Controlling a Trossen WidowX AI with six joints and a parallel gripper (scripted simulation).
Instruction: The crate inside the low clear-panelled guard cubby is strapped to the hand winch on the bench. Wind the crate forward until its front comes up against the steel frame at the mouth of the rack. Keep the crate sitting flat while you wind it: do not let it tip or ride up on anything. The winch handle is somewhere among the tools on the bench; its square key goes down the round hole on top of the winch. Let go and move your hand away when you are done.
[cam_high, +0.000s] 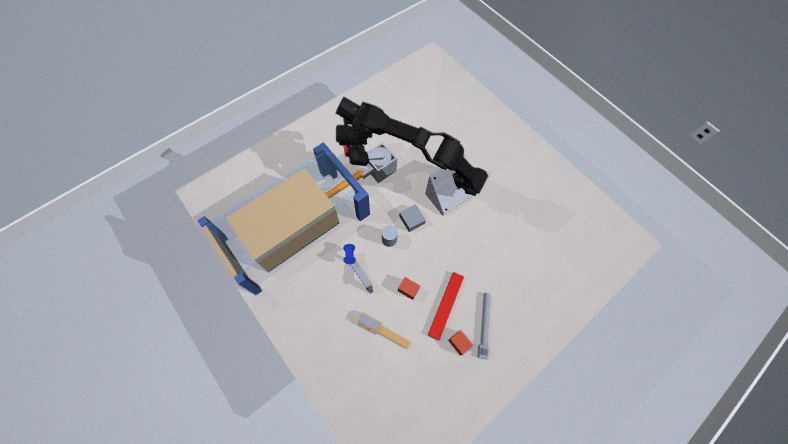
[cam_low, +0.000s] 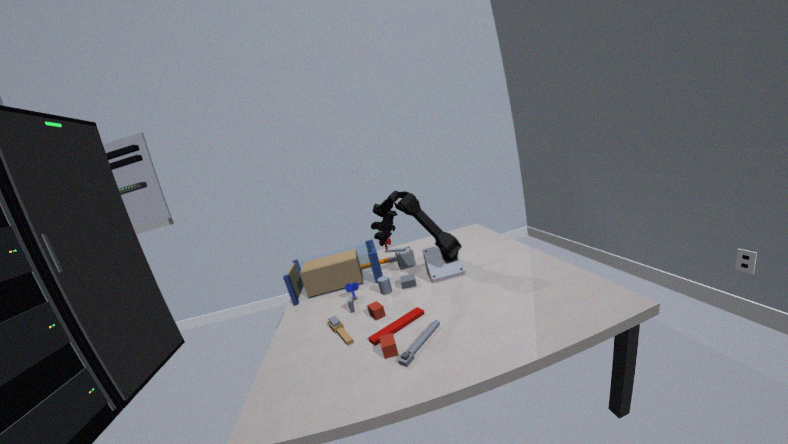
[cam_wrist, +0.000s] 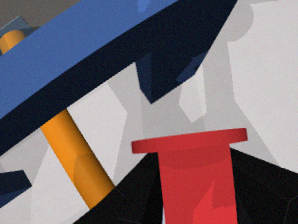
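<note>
Now: the blue frame 5 cm ahead of my gripper tip, 6 cm to the left of it and 3 cm below it. Also, from my gripper tip: red knob: 2 cm behind, 1 cm to the left; then grey winch: 12 cm behind, 4 cm to the left, 10 cm below; then red-knobbed handle: 5 cm behind, 3 cm to the left, 3 cm below.
</note>
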